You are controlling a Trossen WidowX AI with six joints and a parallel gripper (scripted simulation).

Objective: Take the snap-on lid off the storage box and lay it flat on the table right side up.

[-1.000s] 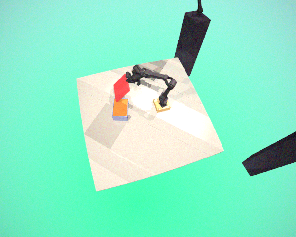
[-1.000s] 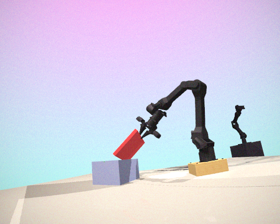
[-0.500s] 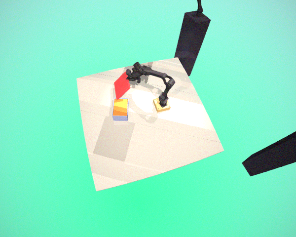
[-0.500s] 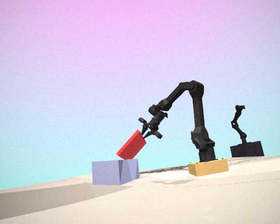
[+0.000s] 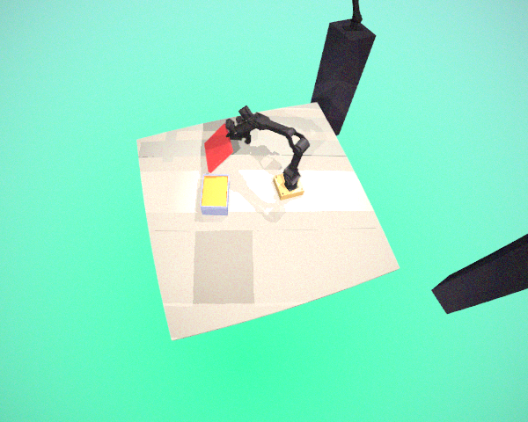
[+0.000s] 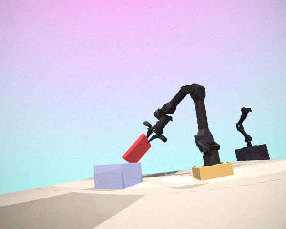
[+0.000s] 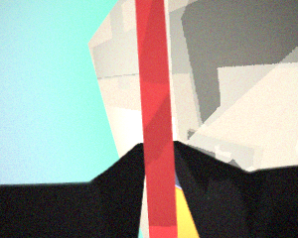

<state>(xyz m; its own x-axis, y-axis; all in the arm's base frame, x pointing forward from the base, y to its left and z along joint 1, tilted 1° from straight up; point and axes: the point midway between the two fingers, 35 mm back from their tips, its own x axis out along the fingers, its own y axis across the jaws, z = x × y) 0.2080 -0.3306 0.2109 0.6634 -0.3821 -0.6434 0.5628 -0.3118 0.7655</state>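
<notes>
Now: gripper tip 60 mm short of the red lid, 60 mm above it and 10 mm to the left of it. From my gripper tip the other things lie so: storage box: 200 mm to the left, 180 mm below, 180 mm ahead.
</notes>
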